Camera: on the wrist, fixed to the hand. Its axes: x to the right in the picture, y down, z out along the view.
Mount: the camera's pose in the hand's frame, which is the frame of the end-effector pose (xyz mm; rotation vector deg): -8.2 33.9 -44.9 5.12 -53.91 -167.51
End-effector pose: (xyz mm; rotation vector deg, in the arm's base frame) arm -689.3 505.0 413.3 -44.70 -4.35 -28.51
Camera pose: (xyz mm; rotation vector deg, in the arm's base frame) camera -686.2 497.7 357.0 4.11 102.58 119.05
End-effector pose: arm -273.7 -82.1 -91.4 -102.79 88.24 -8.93
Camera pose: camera -327.2 -94.9 -76.9 -98.97 -124.96 -26.68
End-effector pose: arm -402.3 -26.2 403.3 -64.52 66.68 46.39
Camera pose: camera -448.4 -59.5 402.4 -51.01 -85.89 -60.32
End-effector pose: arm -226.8 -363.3 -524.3 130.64 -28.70 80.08
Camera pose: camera -281.0 -367.9 -507.9 51.93 104.62 -61.69
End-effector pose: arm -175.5 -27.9 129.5 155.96 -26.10 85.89
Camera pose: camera -225.3 -52.1 142.5 45.83 121.61 -35.77
